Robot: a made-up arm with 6 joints.
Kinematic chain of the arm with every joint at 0, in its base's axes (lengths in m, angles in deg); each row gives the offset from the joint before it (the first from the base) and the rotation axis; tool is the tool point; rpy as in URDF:
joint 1: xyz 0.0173 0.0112 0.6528 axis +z
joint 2: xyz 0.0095 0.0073 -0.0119 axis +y
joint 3: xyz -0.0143 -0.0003 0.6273 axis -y
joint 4: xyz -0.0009 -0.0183 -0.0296 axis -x
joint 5: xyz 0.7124 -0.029 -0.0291 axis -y
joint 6: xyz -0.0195 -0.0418 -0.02 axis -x
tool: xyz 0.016 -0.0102 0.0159 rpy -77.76 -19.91 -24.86
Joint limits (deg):
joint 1: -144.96..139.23
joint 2: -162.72..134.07
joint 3: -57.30..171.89
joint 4: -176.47..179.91
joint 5: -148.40..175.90
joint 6: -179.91..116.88
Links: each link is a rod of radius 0.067 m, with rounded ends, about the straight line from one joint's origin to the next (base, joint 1, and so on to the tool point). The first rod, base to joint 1, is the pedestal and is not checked.
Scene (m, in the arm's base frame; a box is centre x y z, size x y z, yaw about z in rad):
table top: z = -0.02
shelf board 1: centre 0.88 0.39 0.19 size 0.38 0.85 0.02 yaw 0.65
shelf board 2: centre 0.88 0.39 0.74 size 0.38 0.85 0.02 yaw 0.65
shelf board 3: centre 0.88 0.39 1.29 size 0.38 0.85 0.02 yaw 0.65
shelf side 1: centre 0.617 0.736 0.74 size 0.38 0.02 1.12 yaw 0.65
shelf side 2: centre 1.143 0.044 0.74 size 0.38 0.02 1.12 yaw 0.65
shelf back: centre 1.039 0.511 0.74 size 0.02 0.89 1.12 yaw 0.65
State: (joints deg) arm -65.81 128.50 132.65 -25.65 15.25 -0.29
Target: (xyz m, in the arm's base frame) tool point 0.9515 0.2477 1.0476
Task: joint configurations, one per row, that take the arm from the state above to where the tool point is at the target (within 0.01 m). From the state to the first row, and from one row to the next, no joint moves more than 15 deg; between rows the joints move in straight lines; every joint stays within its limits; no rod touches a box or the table.
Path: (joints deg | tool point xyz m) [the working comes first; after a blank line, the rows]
Joints at the target: 17.42 25.31 20.42 -38.25 13.66 -0.38
Straight joint move there: touches shelf side 2.

1: -63.72 114.16 119.36 -28.92 16.14 0.49 | 0.5353 -1.1862 0.3635
2: -61.64 99.82 106.07 -32.20 17.03 1.27 | 0.6026 -1.2026 0.5246
3: -59.55 85.48 92.78 -35.47 17.92 2.05 | 0.6524 -1.1820 0.6918
4: -57.46 71.14 79.49 -38.74 18.80 2.84 | 0.6805 -1.1264 0.8553
5: -55.38 56.79 66.20 -42.02 19.69 3.62 | 0.6844 -1.0400 1.0058
6: -45.05 46.90 53.21 -41.49 18.62 2.88 | 0.8124 -0.8548 1.0507
7: -34.72 37.01 40.21 -40.97 17.55 2.15 | 0.8847 -0.6506 1.0824
8: -24.39 27.12 27.22 -40.45 16.48 1.42 | 0.9000 -0.4447 1.0994
9: -14.06 17.23 14.22 -39.93 15.40 0.68 | 0.8625 -0.2536 1.0998
10: -3.73 7.34 1.22 -39.41 14.33 -0.05 | 0.7814 -0.0911 1.0826
11: 6.60 -2.55 -11.77 -38.89 13.26 -0.78 | 0.6692 0.0331 1.0476
12: 10.20 6.74 -1.04 -38.67 13.39 -0.65 | 0.7718 0.0927 1.0637
13: 13.81 16.02 9.69 -38.46 13.53 -0.52 | 0.8671 0.1648 1.0636
14: 17.42 25.31 20.42 -38.25 13.66 -0.38 | 0.9515 0.2478 1.0475

